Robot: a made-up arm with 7 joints.
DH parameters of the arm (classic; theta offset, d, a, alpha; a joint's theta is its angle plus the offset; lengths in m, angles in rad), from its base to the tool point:
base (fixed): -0.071 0 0 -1.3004
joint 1: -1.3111 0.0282 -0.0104 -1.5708
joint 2: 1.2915 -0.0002 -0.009 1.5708
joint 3: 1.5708 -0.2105 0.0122 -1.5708
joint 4: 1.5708 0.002 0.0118 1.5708
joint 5: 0 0.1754 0.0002 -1.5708
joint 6: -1.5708 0 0.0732 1.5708
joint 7: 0 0.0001 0 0
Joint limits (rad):
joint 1: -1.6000..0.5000
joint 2: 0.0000..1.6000
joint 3: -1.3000..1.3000
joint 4: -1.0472..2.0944
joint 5: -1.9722..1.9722
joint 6: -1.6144..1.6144
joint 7: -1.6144..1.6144
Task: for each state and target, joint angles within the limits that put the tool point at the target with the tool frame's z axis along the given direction. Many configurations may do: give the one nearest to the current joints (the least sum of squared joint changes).
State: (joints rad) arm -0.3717 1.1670 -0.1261 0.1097 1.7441 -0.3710 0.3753
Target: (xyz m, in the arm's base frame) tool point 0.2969 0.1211 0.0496 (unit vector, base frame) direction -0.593 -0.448 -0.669
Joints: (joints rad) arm -0.9134 1.1674 -0.0632 0.0280 0.8572 -0.8314 0.3753
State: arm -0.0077 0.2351 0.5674 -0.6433 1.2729 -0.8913 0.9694
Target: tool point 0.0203 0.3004 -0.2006 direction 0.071 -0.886 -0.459
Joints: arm 0.4433 0.4071 0.9626 0.0187 1.5177 -0.7238 0.9694
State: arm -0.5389 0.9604 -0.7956 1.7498 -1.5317 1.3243 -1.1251
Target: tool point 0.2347 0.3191 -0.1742 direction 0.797 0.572 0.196
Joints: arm -0.7101 1.2411 -0.5664 0.9191 -1.6219 1.0782 -1.1251
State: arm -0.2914 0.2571 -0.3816 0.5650 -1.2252 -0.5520 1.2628
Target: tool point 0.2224 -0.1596 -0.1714 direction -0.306 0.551 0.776
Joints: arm -0.5977 0.0257 -0.8311 0.2441 -0.3525 -0.7188 1.2628
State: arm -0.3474 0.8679 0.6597 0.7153 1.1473 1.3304 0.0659
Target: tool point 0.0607 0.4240 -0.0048 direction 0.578 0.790 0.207
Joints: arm -0.3814 1.2467 0.8056 0.8902 1.1610 1.4798 0.0659
